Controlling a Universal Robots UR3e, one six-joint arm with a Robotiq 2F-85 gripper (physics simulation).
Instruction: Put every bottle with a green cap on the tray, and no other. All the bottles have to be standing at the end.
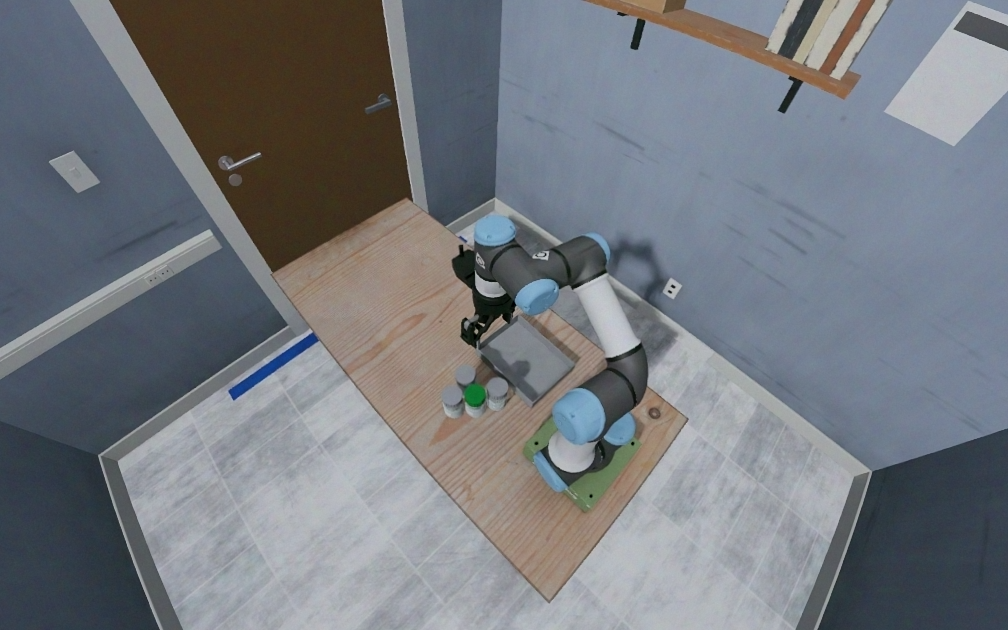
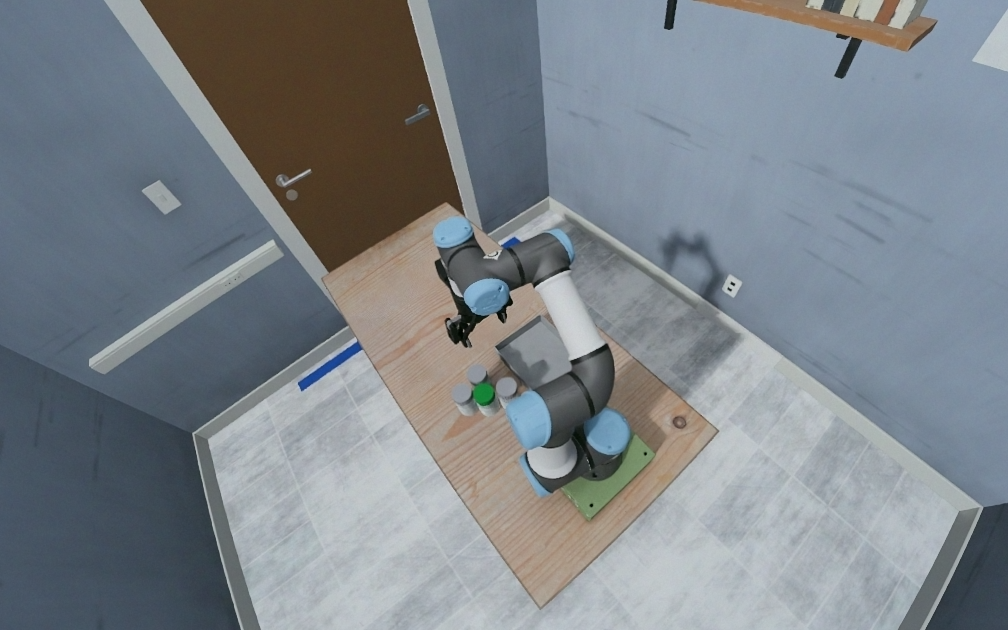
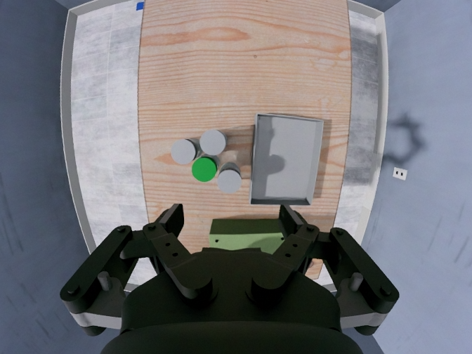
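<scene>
A white bottle with a green cap (image 1: 475, 395) (image 2: 484, 394) (image 3: 204, 169) stands on the table among three grey-capped bottles. One grey-capped bottle (image 1: 466, 376) (image 2: 477, 373) (image 3: 213, 142) is on its door side, one (image 1: 452, 397) (image 2: 463, 395) (image 3: 184, 151) is towards the table's long left edge, and one (image 1: 497, 390) (image 2: 506, 389) (image 3: 229, 180) is on the tray side. All four stand close together. The grey tray (image 1: 548, 362) (image 2: 531, 345) (image 3: 295, 185) lies beside them with no bottle on it. My gripper (image 1: 490, 326) (image 2: 483, 326) (image 3: 231, 214) is open and empty, raised above the table, apart from the bottles.
The wooden table (image 1: 386, 297) (image 2: 393, 312) (image 3: 200, 90) bears the arm's green base plate (image 1: 587, 497) (image 2: 590, 505) (image 3: 245, 227), close to the tray and bottles. A wall shelf (image 1: 713, 33) with books is high at the upper right. Shadows fall across the tray.
</scene>
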